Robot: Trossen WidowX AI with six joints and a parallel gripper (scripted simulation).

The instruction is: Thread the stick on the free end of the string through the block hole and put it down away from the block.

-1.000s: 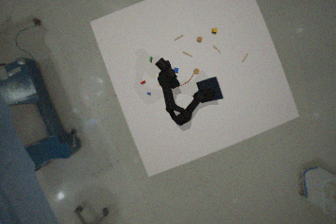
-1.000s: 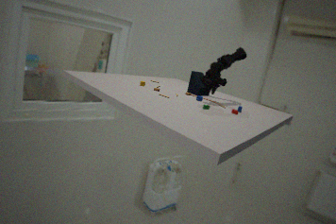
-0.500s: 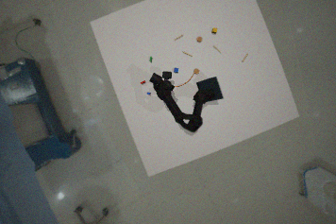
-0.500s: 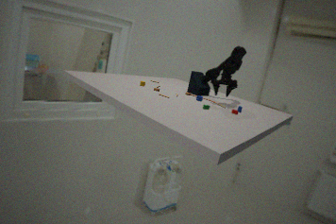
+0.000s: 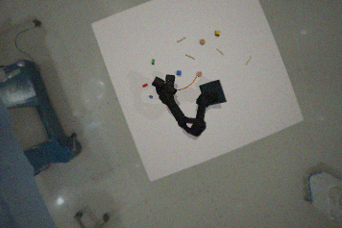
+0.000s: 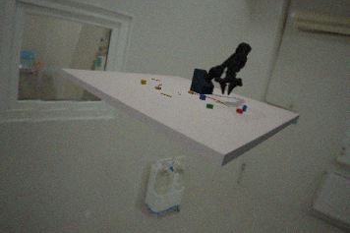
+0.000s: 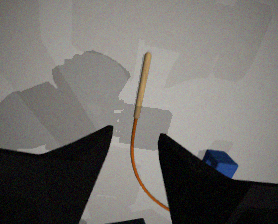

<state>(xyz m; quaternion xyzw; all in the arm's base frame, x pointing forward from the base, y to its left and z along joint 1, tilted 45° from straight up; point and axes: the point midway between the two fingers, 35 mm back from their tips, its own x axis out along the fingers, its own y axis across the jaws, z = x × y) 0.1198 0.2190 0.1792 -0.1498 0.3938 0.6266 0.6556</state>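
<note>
My gripper tip is now 60 mm above the thin wooden stick, 10 mm to the right of it and 10 mm short of it. Also, from my gripper tip: blue piece 150 mm to the left, 40 mm below, 20 mm behind; blue cube 100 mm to the right, 100 mm ahead, 50 mm below; red piece 170 mm to the left, 70 mm ahead, 50 mm below.
</note>
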